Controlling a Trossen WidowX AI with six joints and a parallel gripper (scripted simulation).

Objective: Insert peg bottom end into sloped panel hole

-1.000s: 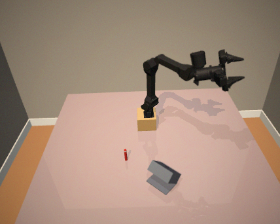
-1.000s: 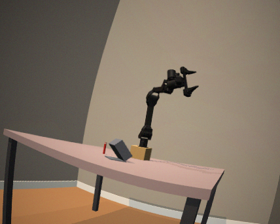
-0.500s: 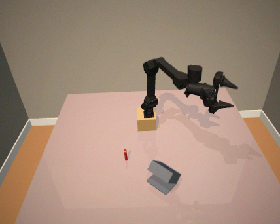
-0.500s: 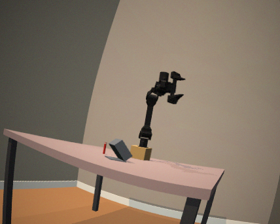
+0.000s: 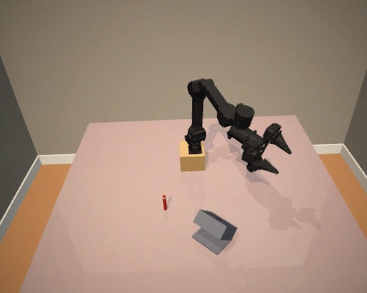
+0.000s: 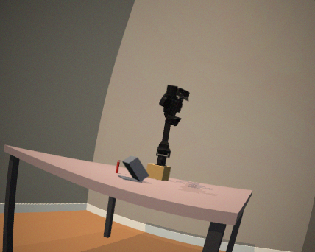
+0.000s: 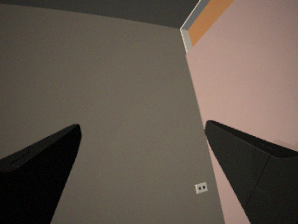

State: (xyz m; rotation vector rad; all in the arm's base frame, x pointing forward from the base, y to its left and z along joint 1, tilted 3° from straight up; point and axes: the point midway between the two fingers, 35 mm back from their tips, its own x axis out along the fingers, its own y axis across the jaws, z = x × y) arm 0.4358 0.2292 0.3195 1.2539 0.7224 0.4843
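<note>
The red peg is 410 mm to the right of my gripper tip, 320 mm below it and 190 mm behind it. Round my gripper tip: flat foot plate (380 mm below, 220 mm to the right, 20 mm behind); sloped panel (320 mm below, 210 mm to the right, 30 mm behind).
</note>
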